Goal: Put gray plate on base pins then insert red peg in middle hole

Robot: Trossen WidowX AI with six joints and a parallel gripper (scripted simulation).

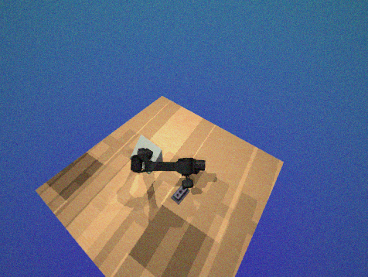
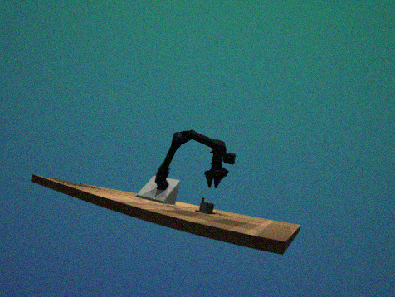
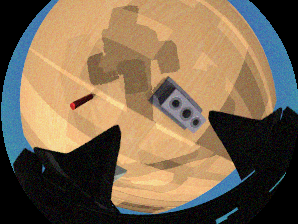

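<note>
My gripper tip is 90 mm past the red peg, 130 mm to the right of it and 110 mm above it. Round my gripper tip: dark base (10 mm ahead, 60 mm to the right, 140 mm below); then gray plate (10 mm ahead, 60 mm to the right, 100 mm below).
</note>
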